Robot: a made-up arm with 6 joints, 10 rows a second.
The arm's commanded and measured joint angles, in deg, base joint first. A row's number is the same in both.
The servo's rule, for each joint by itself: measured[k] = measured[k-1] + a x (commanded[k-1-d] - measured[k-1]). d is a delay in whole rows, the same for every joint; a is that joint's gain. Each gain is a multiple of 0.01, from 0.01 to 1. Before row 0 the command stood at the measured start. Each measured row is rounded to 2 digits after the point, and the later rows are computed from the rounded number. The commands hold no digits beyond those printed.
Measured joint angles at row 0: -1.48, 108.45, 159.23, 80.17, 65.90, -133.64
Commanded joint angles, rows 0 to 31: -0.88, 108.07, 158.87, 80.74, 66.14, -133.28; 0.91, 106.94, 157.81, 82.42, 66.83, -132.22; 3.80, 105.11, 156.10, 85.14, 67.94, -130.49; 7.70, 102.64, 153.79, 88.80, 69.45, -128.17; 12.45, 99.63, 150.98, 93.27, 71.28, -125.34; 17.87, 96.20, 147.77, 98.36, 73.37, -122.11; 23.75, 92.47, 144.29, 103.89, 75.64, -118.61; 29.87, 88.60, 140.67, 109.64, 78.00, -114.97; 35.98, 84.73, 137.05, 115.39, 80.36, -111.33; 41.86, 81.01, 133.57, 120.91, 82.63, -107.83; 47.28, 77.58, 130.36, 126.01, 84.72, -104.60; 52.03, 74.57, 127.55, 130.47, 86.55, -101.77; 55.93, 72.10, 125.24, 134.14, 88.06, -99.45; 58.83, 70.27, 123.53, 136.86, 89.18, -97.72; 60.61, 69.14, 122.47, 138.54, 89.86, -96.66; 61.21, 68.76, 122.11, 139.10, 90.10, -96.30; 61.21, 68.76, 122.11, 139.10, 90.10, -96.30; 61.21, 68.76, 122.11, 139.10, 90.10, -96.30; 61.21, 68.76, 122.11, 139.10, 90.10, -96.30; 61.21, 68.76, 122.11, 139.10, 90.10, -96.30; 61.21, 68.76, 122.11, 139.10, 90.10, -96.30; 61.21, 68.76, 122.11, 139.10, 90.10, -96.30; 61.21, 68.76, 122.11, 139.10, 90.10, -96.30; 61.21, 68.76, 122.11, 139.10, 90.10, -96.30; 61.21, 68.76, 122.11, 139.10, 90.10, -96.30; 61.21, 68.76, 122.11, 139.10, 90.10, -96.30; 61.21, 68.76, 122.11, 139.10, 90.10, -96.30; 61.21, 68.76, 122.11, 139.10, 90.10, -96.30; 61.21, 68.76, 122.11, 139.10, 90.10, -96.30; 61.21, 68.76, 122.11, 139.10, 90.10, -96.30; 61.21, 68.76, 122.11, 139.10, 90.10, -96.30; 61.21, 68.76, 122.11, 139.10, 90.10, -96.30
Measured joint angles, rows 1 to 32: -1.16, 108.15, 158.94, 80.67, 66.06, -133.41; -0.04, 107.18, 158.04, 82.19, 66.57, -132.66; 2.03, 105.52, 156.49, 84.76, 67.47, -131.29; 5.09, 103.22, 154.33, 88.27, 68.78, -129.32; 9.06, 100.35, 151.65, 92.62, 70.43, -126.81; 13.82, 97.03, 148.55, 97.61, 72.37, -123.85; 19.18, 93.38, 145.14, 103.07, 74.53, -120.55; 24.95, 89.56, 141.56, 108.79, 76.82, -117.03; 30.91, 85.70, 137.95, 114.53, 79.16, -113.44; 36.82, 81.95, 134.45, 120.08, 81.45, -109.91; 42.47, 78.45, 131.18, 125.24, 83.61, -106.56; 47.63, 75.35, 128.28, 129.79, 85.55, -103.54; 52.11, 72.75, 125.85, 133.57, 87.21, -100.96; 55.74, 70.77, 123.99, 136.43, 88.51, -98.92; 58.37, 69.47, 122.77, 138.27, 89.40, -97.50; 59.90, 68.90, 122.24, 138.99, 89.86, -96.74; 60.61, 68.79, 122.14, 139.09, 90.02, -96.46; 60.93, 68.77, 122.12, 139.10, 90.07, -96.36; 61.08, 68.76, 122.11, 139.10, 90.09, -96.32; 61.15, 68.76, 122.11, 139.10, 90.10, -96.31; 61.18, 68.76, 122.11, 139.10, 90.10, -96.30; 61.20, 68.76, 122.11, 139.10, 90.10, -96.30; 61.21, 68.76, 122.11, 139.10, 90.10, -96.30; 61.21, 68.76, 122.11, 139.10, 90.10, -96.30; 61.21, 68.76, 122.11, 139.10, 90.10, -96.30; 61.21, 68.76, 122.11, 139.10, 90.10, -96.30; 61.21, 68.76, 122.11, 139.10, 90.10, -96.30; 61.21, 68.76, 122.11, 139.10, 90.10, -96.30; 61.21, 68.76, 122.11, 139.10, 90.10, -96.30; 61.21, 68.76, 122.11, 139.10, 90.10, -96.30; 61.21, 68.76, 122.11, 139.10, 90.10, -96.30; 61.21, 68.76, 122.11, 139.10, 90.10, -96.30
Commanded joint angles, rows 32 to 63: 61.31, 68.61, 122.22, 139.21, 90.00, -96.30; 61.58, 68.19, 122.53, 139.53, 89.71, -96.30; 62.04, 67.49, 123.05, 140.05, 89.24, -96.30; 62.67, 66.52, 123.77, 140.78, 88.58, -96.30; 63.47, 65.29, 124.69, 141.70, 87.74, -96.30; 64.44, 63.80, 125.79, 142.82, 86.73, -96.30; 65.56, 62.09, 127.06, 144.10, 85.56, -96.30; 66.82, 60.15, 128.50, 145.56, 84.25, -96.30; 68.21, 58.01, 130.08, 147.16, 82.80, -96.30; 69.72, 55.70, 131.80, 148.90, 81.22, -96.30; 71.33, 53.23, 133.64, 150.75, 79.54, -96.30; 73.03, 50.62, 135.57, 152.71, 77.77, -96.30; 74.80, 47.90, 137.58, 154.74, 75.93, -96.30; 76.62, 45.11, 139.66, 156.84, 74.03, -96.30; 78.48, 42.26, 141.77, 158.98, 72.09, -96.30; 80.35, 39.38, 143.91, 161.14, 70.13, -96.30; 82.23, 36.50, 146.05, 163.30, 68.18, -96.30; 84.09, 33.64, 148.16, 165.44, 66.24, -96.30; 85.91, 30.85, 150.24, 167.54, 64.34, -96.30; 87.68, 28.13, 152.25, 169.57, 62.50, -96.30; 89.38, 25.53, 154.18, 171.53, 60.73, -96.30; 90.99, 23.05, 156.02, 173.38, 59.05, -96.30; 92.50, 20.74, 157.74, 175.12, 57.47, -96.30; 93.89, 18.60, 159.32, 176.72, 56.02, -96.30; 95.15, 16.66, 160.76, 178.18, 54.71, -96.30; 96.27, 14.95, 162.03, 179.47, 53.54, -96.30; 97.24, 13.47, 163.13, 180.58, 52.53, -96.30; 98.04, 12.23, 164.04, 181.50, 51.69, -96.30; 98.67, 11.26, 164.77, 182.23, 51.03, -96.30; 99.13, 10.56, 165.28, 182.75, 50.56, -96.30; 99.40, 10.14, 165.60, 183.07, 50.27, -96.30; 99.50, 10.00, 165.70, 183.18, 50.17, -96.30
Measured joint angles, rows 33 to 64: 61.26, 68.64, 122.20, 139.20, 90.03, -96.30; 61.43, 68.28, 122.46, 139.49, 89.82, -96.30; 61.76, 67.65, 122.93, 139.98, 89.44, -96.30; 62.25, 66.75, 123.60, 140.68, 88.87, -96.30; 62.91, 65.58, 124.47, 141.57, 88.12, -96.30; 63.74, 64.16, 125.53, 142.66, 87.20, -96.30; 64.72, 62.50, 126.75, 143.91, 86.12, -96.30; 65.85, 60.62, 128.15, 145.35, 84.89, -96.30; 67.12, 58.53, 129.69, 146.92, 83.51, -96.30; 68.52, 56.27, 131.38, 148.64, 82.00, -96.30; 70.04, 53.84, 133.19, 150.48, 80.38, -96.30; 71.65, 51.26, 135.09, 152.42, 78.66, -96.30; 73.35, 48.57, 137.08, 154.44, 76.86, -96.30; 75.12, 45.80, 139.14, 156.53, 74.99, -96.30; 76.93, 42.97, 141.24, 158.66, 73.08, -96.30; 78.78, 40.10, 143.38, 160.82, 71.13, -96.30; 80.64, 37.22, 145.52, 162.98, 69.18, -96.30; 82.50, 34.36, 147.63, 165.12, 67.24, -96.30; 84.34, 31.55, 149.72, 167.23, 65.33, -96.30; 86.14, 28.81, 151.74, 169.27, 63.46, -96.30; 87.89, 26.19, 153.69, 171.24, 61.66, -96.30; 89.56, 23.68, 155.55, 173.10, 59.94, -96.30; 91.15, 21.33, 157.30, 174.86, 58.31, -96.30; 92.63, 19.15, 158.92, 176.48, 56.80, -96.30; 93.99, 17.16, 160.39, 177.96, 55.42, -96.30; 95.22, 15.39, 161.70, 179.27, 54.18, -96.30; 96.31, 13.85, 162.84, 180.41, 53.09, -96.30; 97.24, 12.55, 163.80, 181.36, 52.17, -96.30; 98.01, 11.52, 164.58, 182.12, 51.42, -96.30; 98.61, 10.75, 165.14, 182.67, 50.85, -96.30; 99.04, 10.26, 165.51, 183.02, 50.47, -96.30; 99.29, 10.05, 165.66, 183.16, 50.27, -96.30
